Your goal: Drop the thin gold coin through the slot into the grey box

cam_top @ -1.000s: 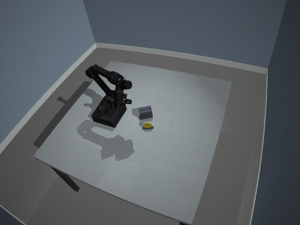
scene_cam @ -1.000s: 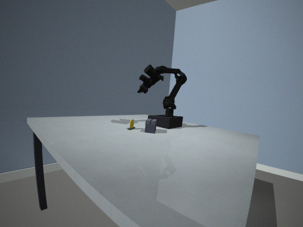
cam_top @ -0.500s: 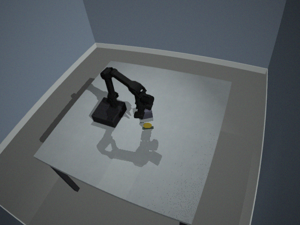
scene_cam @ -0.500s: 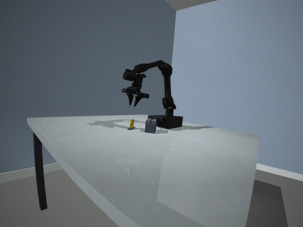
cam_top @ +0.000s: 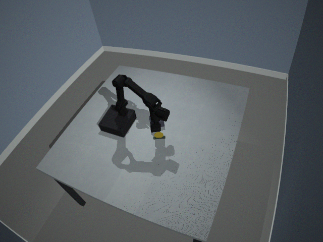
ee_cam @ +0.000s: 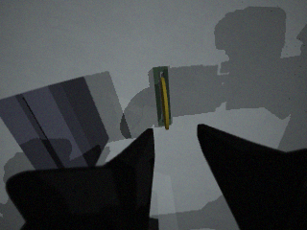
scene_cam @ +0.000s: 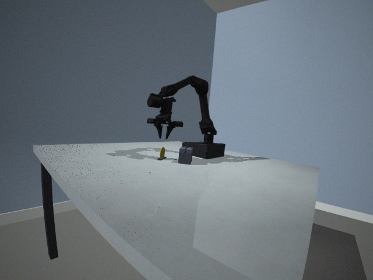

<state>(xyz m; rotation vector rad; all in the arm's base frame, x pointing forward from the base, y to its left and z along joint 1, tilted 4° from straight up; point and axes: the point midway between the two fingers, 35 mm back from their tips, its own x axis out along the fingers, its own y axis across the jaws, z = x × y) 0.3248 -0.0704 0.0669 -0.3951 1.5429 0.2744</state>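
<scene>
The gold coin is 8 cm below my gripper tip.
</scene>
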